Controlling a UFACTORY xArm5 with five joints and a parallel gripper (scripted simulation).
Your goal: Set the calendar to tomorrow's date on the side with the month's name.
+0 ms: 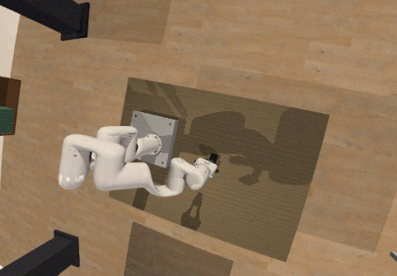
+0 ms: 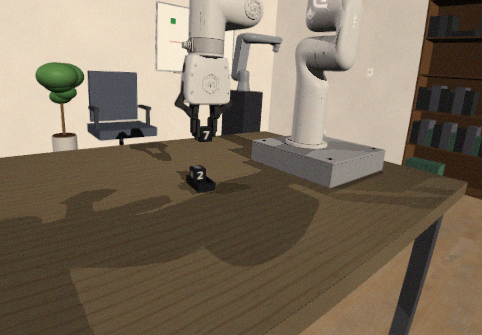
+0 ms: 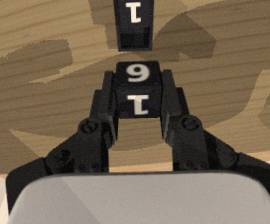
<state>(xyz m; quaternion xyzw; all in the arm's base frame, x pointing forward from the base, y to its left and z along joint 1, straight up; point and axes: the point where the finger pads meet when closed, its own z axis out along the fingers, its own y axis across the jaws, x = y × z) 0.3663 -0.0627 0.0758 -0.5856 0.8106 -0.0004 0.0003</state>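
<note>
The dark calendar tray is 13 cm below my hand and 1 cm to the right of it.
</note>
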